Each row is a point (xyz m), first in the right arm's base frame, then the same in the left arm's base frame.
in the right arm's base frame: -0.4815 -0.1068 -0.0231
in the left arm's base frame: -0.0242 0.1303 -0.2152
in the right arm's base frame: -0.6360 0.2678 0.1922
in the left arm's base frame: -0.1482 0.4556 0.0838
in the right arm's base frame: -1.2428 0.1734 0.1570
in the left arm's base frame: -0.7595 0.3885 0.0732
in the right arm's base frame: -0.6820 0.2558 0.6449
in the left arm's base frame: -0.1657 0.3499 0.5262
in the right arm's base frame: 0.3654 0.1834 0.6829
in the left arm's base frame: 0.8778 0.2404 0.4734
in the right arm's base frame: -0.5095 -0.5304 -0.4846
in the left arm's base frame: -0.1000 -0.1856 -0.7515
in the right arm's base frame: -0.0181 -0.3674 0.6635
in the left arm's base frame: 0.4702 -0.2825 0.3673
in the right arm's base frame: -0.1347 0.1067 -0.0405
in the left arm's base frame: 0.3298 0.3324 -0.2125
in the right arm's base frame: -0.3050 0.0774 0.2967
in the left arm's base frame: 0.1802 0.2378 0.1225
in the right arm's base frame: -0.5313 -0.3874 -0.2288
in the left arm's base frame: -0.0992 -0.0991 -0.4706
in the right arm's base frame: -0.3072 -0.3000 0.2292
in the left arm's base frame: 0.1572 -0.1167 -0.0217
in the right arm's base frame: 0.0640 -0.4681 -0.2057
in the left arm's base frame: 0.4923 -0.2003 -0.5074
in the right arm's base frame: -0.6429 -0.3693 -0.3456
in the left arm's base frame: -0.2171 -0.0536 -0.5728
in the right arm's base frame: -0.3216 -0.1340 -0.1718
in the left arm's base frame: 0.1246 0.1304 -0.3773
